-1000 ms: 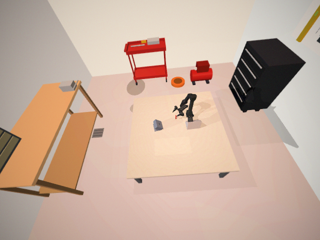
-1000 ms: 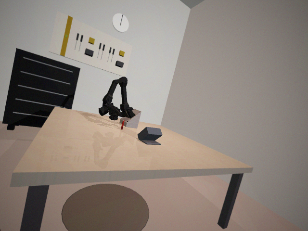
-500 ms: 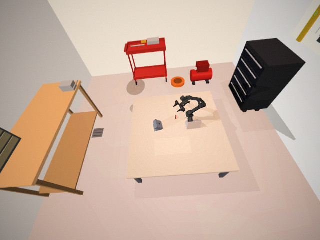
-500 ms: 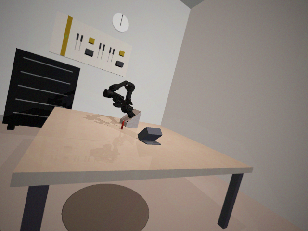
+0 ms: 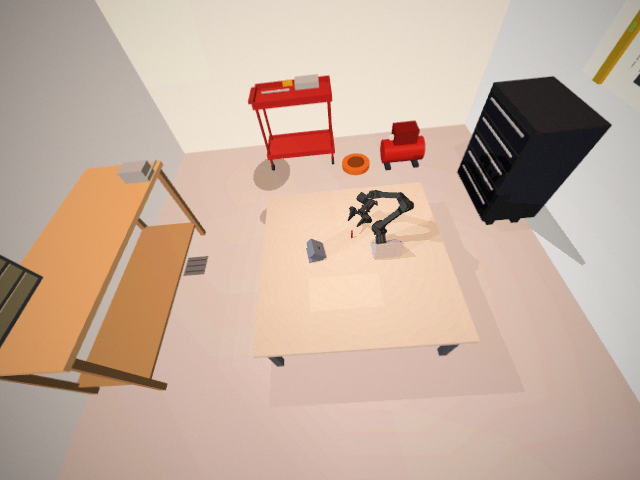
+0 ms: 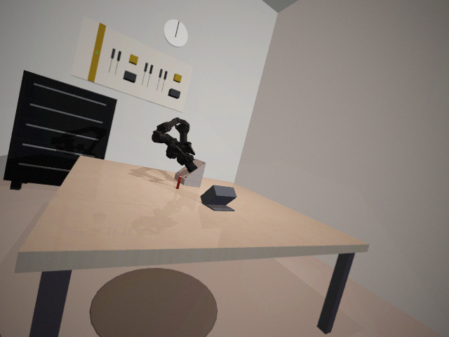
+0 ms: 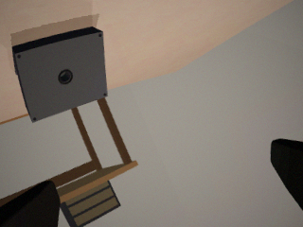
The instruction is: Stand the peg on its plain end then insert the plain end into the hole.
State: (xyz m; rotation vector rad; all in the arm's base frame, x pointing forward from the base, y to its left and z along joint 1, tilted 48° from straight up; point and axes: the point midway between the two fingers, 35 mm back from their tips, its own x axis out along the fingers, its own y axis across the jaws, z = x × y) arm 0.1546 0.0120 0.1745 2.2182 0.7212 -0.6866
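Now: the red peg 30 mm to the right of my gripper tip and 140 mm below it. From my gripper tip the other things lie so: sloped panel: 260 mm ahead, 110 mm to the left, 150 mm below.
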